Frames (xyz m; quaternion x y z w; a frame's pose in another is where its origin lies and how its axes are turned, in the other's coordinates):
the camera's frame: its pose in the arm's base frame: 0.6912 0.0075 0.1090 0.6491 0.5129 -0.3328 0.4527
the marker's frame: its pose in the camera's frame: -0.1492 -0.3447 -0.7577 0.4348 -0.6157 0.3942 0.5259
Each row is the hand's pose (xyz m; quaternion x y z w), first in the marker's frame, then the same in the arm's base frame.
Working: the marker's frame: its pose in the arm's base frame: 0.2957 0.6791 0.4372 0.5354 -0.4095 -0.6192 0.4028

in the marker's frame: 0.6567 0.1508 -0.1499 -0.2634 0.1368 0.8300 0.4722
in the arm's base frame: 0.3865 0.0009 0.3463 -0.1085 -0.4196 0.0073 0.9012
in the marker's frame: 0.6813 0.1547 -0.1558 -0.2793 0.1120 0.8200 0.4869
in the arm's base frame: 0.3901 -0.0239 0.3412 -0.1183 -0.4204 -0.0256 0.8992
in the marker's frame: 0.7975 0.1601 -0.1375 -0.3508 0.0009 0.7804 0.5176
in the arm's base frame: 0.3604 -0.1333 0.3092 -0.1832 -0.4123 -0.1493 0.8799
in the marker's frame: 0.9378 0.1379 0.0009 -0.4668 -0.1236 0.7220 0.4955
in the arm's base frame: 0.2073 -0.2468 0.2543 -0.2949 -0.3503 -0.2733 0.8459
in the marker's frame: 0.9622 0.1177 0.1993 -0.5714 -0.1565 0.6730 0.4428
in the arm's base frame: 0.0066 -0.2477 0.2453 -0.3656 -0.2509 -0.3209 0.8369
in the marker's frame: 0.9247 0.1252 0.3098 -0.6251 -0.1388 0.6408 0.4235
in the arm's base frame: -0.0989 -0.2067 0.2749 -0.3734 -0.1854 -0.3344 0.8452
